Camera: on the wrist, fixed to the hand. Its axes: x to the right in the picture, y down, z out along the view.
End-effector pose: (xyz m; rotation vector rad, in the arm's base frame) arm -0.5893 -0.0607 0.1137 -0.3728 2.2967 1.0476
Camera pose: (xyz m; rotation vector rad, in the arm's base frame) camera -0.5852 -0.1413 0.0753 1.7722 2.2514 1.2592
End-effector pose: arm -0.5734 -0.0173 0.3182 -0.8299 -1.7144 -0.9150
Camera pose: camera -0.6283 -0.0865 0.3323 -1.6614 -0.7660 0.4165
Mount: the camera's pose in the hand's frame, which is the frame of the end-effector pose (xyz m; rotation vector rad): 0.0212 -0.0774 -0.0394 0.2261 -0.1664 1.5655
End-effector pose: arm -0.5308 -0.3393 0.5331 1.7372 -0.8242 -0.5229
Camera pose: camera -0.4684 -0.3168 0.4732 0.7644 -2.0423 0.5184
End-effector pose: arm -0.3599 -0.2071 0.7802 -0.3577 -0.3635 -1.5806
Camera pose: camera -0.4383 -0.2406 0.7532 -0.4220 -0.2486 0.0212
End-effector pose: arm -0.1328 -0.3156 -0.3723 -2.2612 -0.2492 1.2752
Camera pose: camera -0.0811 -0.2557 -0.3307 1.7714 -1.6604 -1.7685
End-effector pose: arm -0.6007 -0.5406 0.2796 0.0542 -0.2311 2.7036
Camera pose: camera -0.5879 -0.4558 0.2542 -0.1173 -0.0261 -1.9880
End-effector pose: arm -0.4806 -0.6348 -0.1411 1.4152 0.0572 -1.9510
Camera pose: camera -0.4953 -0.5714 -0.2024 0.8359 -1.0431 -0.7082
